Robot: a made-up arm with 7 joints. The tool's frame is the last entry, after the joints.
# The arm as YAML. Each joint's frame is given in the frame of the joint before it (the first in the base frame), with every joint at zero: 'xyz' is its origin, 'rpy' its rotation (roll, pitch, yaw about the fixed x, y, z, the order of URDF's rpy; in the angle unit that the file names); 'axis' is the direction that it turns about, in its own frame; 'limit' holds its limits. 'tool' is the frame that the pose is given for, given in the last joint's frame.
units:
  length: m
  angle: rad
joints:
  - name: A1
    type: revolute
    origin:
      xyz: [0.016, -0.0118, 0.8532]
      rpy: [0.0, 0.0, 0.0]
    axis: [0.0, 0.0, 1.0]
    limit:
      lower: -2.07
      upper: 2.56
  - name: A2
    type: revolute
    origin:
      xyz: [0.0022, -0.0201, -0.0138]
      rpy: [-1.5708, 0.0, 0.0]
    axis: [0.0, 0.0, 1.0]
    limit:
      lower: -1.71
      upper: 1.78
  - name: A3
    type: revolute
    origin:
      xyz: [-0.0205, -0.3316, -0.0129]
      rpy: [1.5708, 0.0, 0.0]
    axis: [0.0, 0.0, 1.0]
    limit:
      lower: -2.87
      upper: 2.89
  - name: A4
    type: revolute
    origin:
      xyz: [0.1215, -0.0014, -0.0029]
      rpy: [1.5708, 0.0, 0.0]
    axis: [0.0, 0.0, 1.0]
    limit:
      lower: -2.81
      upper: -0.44
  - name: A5
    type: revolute
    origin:
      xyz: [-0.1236, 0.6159, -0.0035]
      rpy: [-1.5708, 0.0, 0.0]
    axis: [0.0, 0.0, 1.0]
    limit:
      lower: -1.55
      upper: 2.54
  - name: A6
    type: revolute
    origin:
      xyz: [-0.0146, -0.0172, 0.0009]
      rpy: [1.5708, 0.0, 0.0]
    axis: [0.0, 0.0, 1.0]
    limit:
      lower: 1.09
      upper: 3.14
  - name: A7
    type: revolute
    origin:
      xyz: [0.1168, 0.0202, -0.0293]
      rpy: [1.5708, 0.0, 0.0]
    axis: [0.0, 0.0, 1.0]
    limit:
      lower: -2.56
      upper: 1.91
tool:
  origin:
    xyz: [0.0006, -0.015, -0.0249]
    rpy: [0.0, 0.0, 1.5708]
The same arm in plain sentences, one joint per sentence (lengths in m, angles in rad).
The arm has seven revolute joints in a row. What follows holds with every joint at zero, and every direction is one of the base frame's. Joint 1 sits 0.016 m along +x and 0.0118 m along -y and 0.8532 m along +z from the base frame's origin and rotates about +z, from -2.07 to 2.56 rad. Joint 2 sits 0.0022 m along +x and 0.0201 m along -y and 0.0138 m along -z from joint 1 and rotates about +y, from -1.71 to 1.78 rad. Joint 3 sits 0.0205 m along -x and 0.0129 m along -y and 0.3316 m along +z from joint 2 and rotates about +z, from -2.87 to 2.89 rad. Joint 4 sits 0.1215 m along +x and 0.0014 m along -y and 0.0029 m along -z from joint 3 and rotates about -y, from -2.81 to -0.44 rad. Joint 5 sits 0.1236 m along -x and 0.0035 m along +y and 0.6159 m along +z from joint 4 and rotates about +z, from -1.55 to 2.54 rad. Joint 6 sits 0.0146 m along -x and 0.0172 m along -y and 0.0009 m along +z from joint 5 and rotates about -y, from 1.09 to 3.14 rad. Joint 7 sits 0.1168 m along +x and 0.0293 m along +y and 0.0202 m along +z from joint 6 and rotates about -z, from -2.56 to 1.91 rad. The tool frame, which is the frame that the pose is given for, sits 0.0006 m along +x and 0.015 m along +y and 0.0249 m along +z from joint 7; its axes are the base frame's turned by roll 3.1416, pitch 0 and yaw -1.5708 rad (as in URDF: about the fixed x, then y, then z).
